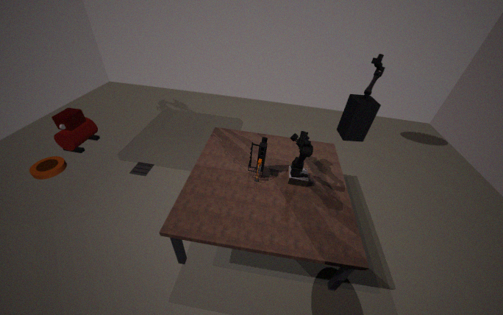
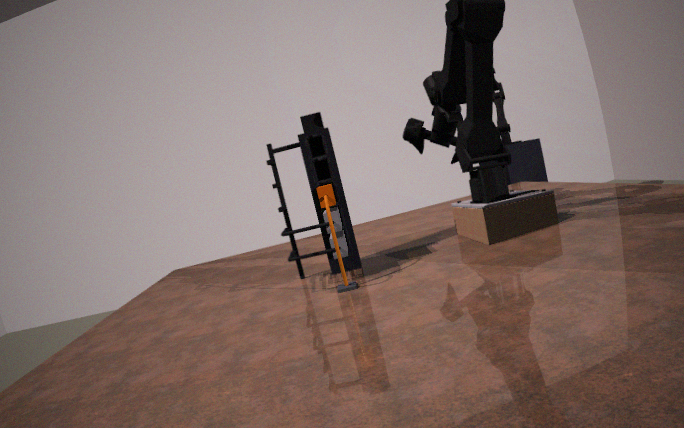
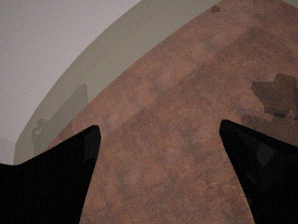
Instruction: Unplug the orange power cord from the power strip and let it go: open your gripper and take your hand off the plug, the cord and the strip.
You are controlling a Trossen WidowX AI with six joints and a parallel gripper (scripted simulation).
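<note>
Right now my gripper tip is 37 cm short of the orange plug and 27 cm to the right of it.
</note>
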